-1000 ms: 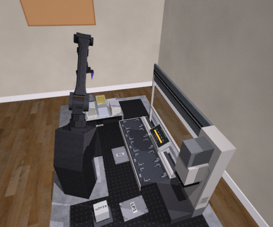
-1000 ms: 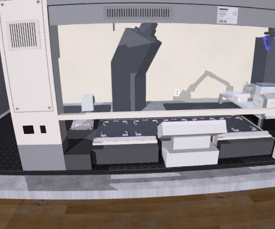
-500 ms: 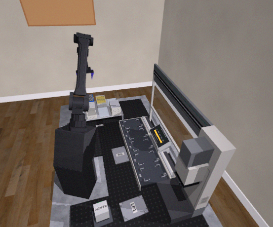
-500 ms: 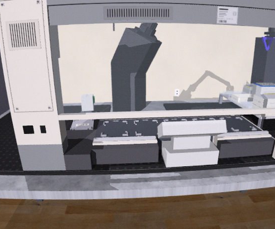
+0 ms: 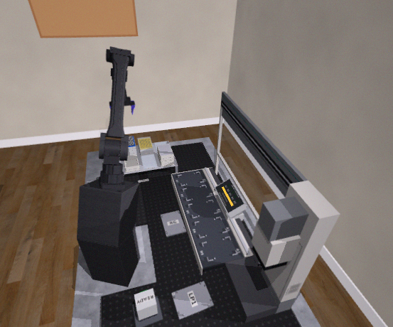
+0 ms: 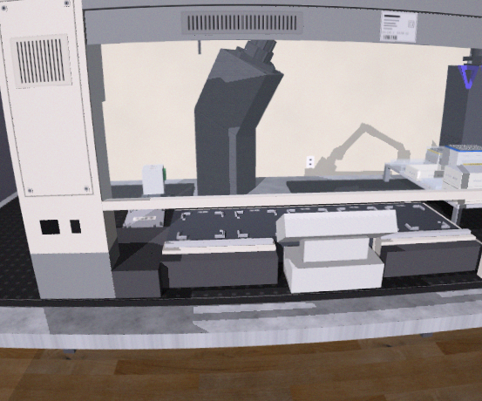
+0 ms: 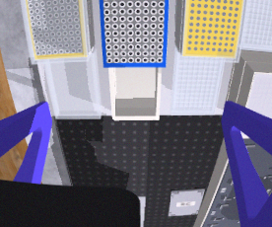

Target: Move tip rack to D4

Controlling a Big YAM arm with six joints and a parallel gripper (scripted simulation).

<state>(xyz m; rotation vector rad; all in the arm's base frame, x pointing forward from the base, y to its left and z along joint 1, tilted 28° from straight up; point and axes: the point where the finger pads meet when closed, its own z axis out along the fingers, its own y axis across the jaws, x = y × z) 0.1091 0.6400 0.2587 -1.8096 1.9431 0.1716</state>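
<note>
Right now my hand is 10 mm to the left of the tip rack and 220 mm above it. Also, from my hand: stacked block (210 mm ahead, 140 mm to the right, 230 mm below); then shelf (50 mm ahead, 70 mm to the right, 290 mm below); then white tray (140 mm to the right, 280 mm below).
</note>
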